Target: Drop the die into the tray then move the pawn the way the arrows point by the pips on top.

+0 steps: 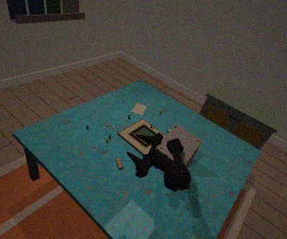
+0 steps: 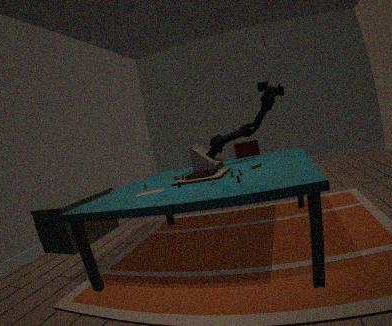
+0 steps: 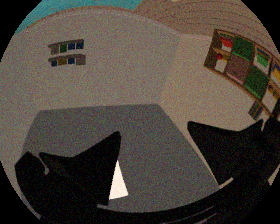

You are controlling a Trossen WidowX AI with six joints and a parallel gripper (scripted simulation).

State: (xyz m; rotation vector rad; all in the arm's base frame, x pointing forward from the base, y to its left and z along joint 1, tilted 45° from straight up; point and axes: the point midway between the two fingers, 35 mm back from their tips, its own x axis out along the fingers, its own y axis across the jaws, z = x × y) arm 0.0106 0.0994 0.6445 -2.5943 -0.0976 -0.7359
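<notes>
The grey die is 750 mm to the right of my gripper tip, 480 mm below it and 80 mm ahead of it. The rest, counted from my gripper tip: green dice tray: 560 mm to the right, 490 mm below, 200 mm ahead; then orange pawn: 670 mm to the right, 470 mm below, 210 mm ahead; then wooden block: 490 mm below, 230 mm to the right, 170 mm ahead.
</notes>
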